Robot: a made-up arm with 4 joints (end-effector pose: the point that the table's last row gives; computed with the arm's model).
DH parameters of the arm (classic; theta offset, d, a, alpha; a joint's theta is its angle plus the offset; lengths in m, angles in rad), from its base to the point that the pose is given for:
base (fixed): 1.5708 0.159 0 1.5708
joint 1: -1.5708 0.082 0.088 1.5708
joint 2: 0 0.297 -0.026 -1.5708
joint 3: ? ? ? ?
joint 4: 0.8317 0 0.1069 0
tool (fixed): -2.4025 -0.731 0 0
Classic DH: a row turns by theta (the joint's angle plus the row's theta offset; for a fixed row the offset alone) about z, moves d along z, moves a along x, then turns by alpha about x.
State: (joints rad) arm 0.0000 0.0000 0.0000 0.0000
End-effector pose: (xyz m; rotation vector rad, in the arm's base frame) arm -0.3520 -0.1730 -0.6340 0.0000 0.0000 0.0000
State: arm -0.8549 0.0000 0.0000 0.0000
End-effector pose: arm -0.3520 -0.7119 -0.2309 -0.8549 0.0000 0.0000
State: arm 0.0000 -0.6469 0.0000 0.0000
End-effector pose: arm -0.6892 -0.1730 -0.2300 0.0000 0.6469 0.0000
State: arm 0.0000 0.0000 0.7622 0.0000
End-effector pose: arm -0.3520 0.2975 -0.3461 0.7622 0.0000 0.0000
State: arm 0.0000 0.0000 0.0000 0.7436
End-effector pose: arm -0.3799 -0.2455 -0.6340 0.0000 0.0000 0.7436
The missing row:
joint 3: 1.5708 -0.355 0.052 -1.5708
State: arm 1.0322 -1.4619 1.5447 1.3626
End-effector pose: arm 0.0305 -0.0788 0.7110 2.5959 0.1383 -0.0021
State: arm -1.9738 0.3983 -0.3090 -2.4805
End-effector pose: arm 0.1182 -0.5619 0.9179 -0.4399 -2.3872 -0.9119
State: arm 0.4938 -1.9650 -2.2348 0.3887
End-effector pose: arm 0.6324 -0.9001 -0.1253 -1.0754 0.6993 2.4345
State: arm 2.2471 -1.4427 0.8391 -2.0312
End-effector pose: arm -0.3422 -0.2821 0.3270 -0.0823 2.3128 0.5317
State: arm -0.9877 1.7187 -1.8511 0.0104
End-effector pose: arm 0.0374 -1.0150 0.7276 -1.9184 -2.0235 -0.9352
